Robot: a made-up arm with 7 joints.
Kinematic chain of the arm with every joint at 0, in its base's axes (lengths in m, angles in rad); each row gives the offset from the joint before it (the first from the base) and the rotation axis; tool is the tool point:
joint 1: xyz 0 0 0.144 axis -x
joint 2: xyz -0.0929 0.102 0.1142 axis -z
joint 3: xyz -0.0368 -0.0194 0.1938 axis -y
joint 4: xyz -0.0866 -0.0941 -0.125 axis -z
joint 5: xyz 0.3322 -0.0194 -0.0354 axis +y
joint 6: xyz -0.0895 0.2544 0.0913 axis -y
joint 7: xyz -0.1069 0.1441 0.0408 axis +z
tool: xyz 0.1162 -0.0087 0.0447
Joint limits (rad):
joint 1: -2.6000..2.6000
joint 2: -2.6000..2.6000
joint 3: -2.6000..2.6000
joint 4: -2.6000..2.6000
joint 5: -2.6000..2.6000
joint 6: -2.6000..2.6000
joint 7: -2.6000..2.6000
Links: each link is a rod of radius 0.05 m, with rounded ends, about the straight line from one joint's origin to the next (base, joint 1, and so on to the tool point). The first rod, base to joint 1, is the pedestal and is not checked.
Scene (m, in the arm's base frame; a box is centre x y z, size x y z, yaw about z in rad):
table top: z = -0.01
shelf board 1: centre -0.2 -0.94 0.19 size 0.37 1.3 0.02 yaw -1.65
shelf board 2: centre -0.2 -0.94 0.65 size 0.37 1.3 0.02 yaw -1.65
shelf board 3: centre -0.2 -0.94 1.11 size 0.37 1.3 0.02 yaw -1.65
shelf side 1: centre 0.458 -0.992 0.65 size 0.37 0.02 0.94 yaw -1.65
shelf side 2: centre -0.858 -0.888 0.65 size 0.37 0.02 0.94 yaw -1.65
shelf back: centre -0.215 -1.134 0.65 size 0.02 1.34 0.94 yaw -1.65
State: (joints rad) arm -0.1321 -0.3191 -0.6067 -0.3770 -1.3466 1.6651 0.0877
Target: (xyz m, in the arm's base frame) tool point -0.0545 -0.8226 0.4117
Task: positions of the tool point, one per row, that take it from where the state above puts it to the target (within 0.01 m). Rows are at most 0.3 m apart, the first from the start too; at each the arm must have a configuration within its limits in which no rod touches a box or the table.
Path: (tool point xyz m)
1: -0.5639 0.1569 0.3611
2: -0.6278 -0.0716 0.4314
3: -0.5973 -0.3278 0.4594
4: -0.4746 -0.5614 0.4512
5: -0.2817 -0.7330 0.4268
6: -0.0545 -0.8226 0.4117

